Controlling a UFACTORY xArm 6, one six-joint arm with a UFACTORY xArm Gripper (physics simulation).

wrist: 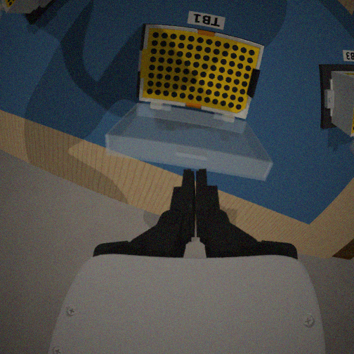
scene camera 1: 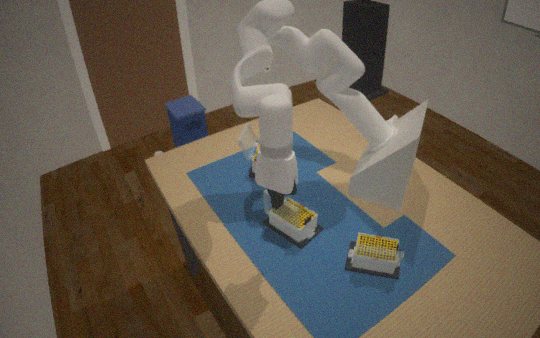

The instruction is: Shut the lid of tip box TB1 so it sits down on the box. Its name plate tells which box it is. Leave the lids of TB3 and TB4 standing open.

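Places are measured from the arm's base along level axes (x ahead, y left, z up), in metres.
Pixels of known places: gripper, fingertip midpoint: (scene camera 1: 277, 205); arm's base, origin of the base link: (scene camera 1: 383, 140).
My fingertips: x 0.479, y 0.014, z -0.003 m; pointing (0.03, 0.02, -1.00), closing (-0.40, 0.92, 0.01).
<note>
Ahead of a thing's pixels: the offset from my fingertips to its middle. "spot": to the spot under its first point. Level surfaces: height alone.
Tip box TB1 @(spot: dx -0.024, dy +0.046, dz -0.012 m) (scene camera 1: 295, 214) (wrist: 197, 70) is a white box with a yellow, holed tip rack; its name plate (wrist: 206, 20) reads TB1. Its clear lid @(spot: dx -0.007, dy -0.055, dz -0.031 m) (scene camera 1: 267, 202) (wrist: 187, 137) stands open, hinged on the side toward my gripper. My gripper (scene camera 1: 276, 206) (wrist: 195, 184) is shut and empty. Its tips are close to the lid's outer edge; whether they touch cannot be told. Tip box TB3 @(spot: dx -0.094, dy +0.271, dz -0.004 m) (scene camera 1: 377, 248) (wrist: 344, 102) is partly cut off in the wrist view. A third box @(spot: dx -0.145, dy -0.314, dz -0.092 m) (scene camera 1: 255, 159) (wrist: 19, 5) has a raised clear lid @(spot: dx -0.165, dy -0.388, dz -0.043 m) (scene camera 1: 247, 137); its plate is not readable.
The boxes stand on a blue mat @(dz -0.149 m) (scene camera 1: 320, 270) (wrist: 295, 150) on a wooden table @(dz -0.152 m) (scene camera 1: 480, 250) (wrist: 120, 172). The table's edge runs close by the gripper's side of TB1. The arm's slanted white base (scene camera 1: 390, 165) stands at the right. A blue bin (scene camera 1: 187, 122) is beyond the table.
</note>
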